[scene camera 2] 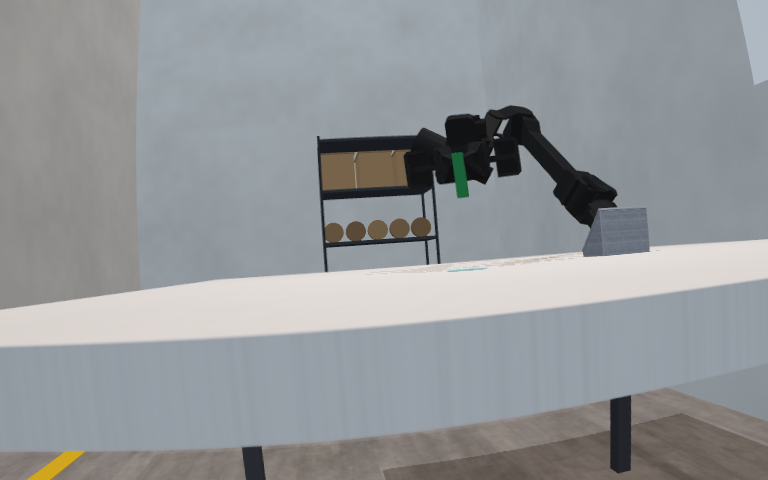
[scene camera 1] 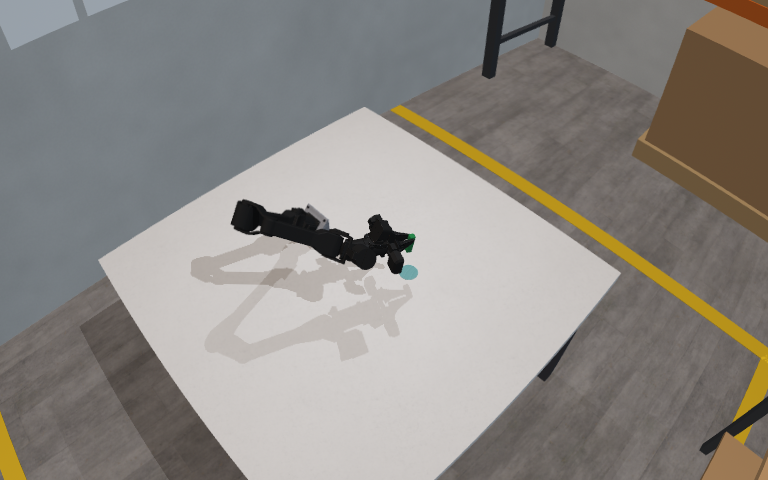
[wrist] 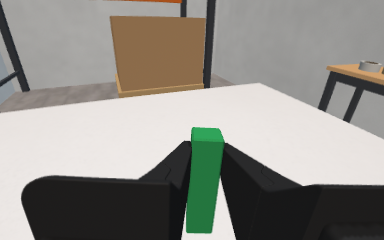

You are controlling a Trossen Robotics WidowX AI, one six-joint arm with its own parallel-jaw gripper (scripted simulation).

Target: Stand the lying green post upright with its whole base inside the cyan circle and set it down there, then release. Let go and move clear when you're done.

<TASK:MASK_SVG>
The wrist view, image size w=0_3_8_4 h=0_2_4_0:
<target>my gripper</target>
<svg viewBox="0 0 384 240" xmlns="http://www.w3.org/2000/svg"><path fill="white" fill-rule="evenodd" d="M224 143L220 178L236 240L384 240L384 185L312 184L302 186L268 168L229 143ZM191 141L183 141L158 165L138 179L49 175L30 181L22 190L21 203L34 239L181 240L190 183Z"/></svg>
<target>green post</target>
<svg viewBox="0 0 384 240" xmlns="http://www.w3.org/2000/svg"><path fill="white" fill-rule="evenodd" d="M193 127L191 129L192 158L186 207L186 232L211 234L225 141L219 128Z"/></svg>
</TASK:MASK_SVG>
